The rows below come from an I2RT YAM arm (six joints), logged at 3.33 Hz.
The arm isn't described. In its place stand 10 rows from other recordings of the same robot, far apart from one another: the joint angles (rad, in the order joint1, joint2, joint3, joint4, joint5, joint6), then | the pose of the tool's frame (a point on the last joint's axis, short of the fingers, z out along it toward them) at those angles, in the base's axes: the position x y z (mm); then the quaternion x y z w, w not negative.
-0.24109, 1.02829, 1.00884, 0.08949, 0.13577, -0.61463 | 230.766 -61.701 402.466 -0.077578 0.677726 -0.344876 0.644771
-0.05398, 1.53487, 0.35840, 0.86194, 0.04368, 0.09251 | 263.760 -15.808 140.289 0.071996 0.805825 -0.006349 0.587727
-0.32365, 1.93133, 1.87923, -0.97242, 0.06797, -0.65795 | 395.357 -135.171 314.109 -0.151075 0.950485 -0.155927 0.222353
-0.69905, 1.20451, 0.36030, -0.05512, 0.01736, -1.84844 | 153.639 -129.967 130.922 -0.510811 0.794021 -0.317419 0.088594
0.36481, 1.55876, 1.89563, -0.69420, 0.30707, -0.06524 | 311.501 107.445 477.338 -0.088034 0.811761 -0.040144 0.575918
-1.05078, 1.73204, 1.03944, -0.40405, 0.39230, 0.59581 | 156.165 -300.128 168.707 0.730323 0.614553 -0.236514 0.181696
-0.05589, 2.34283, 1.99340, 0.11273, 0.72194, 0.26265 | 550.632 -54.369 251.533 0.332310 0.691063 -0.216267 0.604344
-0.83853, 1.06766, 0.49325, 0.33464, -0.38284, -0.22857 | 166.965 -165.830 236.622 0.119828 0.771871 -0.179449 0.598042
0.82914, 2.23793, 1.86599, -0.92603, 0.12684, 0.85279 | 315.983 338.244 182.488 0.020309 0.988547 0.059284 0.137284
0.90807, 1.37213, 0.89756, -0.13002, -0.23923, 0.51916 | 179.515 243.716 252.001 -0.224283 0.851948 0.381784 0.279504
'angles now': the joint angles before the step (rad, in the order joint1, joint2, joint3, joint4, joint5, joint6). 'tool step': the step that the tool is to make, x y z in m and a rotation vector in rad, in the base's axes. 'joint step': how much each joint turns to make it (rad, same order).
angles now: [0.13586, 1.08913, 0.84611, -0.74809, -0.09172, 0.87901]
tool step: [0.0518, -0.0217, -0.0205, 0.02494, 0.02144, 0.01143]
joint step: [-0.12283, 0.22889, 0.06724, 0.12818, -0.09412, -0.10032]
